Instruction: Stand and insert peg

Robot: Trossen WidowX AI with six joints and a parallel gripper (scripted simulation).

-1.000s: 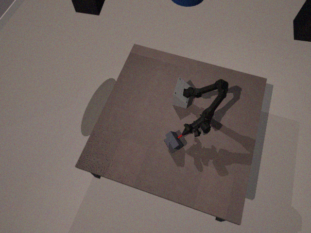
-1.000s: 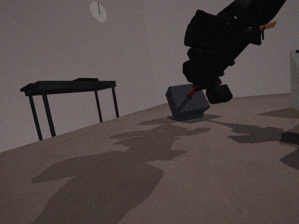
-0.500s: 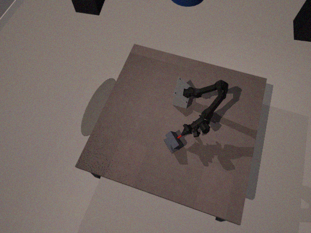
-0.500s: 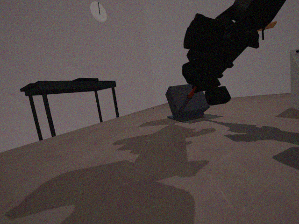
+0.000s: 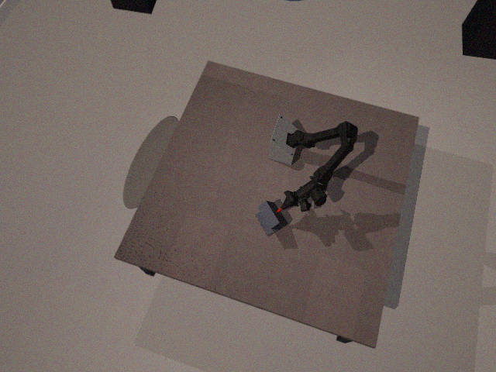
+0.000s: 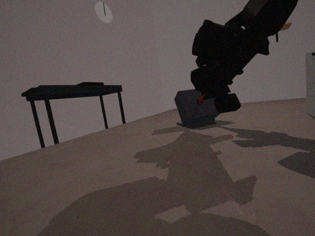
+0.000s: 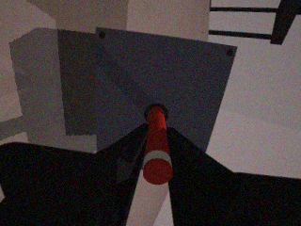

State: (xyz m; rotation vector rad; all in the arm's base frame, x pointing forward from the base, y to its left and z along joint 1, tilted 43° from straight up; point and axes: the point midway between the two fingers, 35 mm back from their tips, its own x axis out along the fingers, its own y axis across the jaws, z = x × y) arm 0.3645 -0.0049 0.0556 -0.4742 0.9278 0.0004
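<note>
Right now my gripper tip is 30 mm short of the sloped panel, 40 mm to the left of it and 30 mm above it. Round my gripper tip: red peg: 10 mm behind, 10 mm to the left, 10 mm above.
</note>
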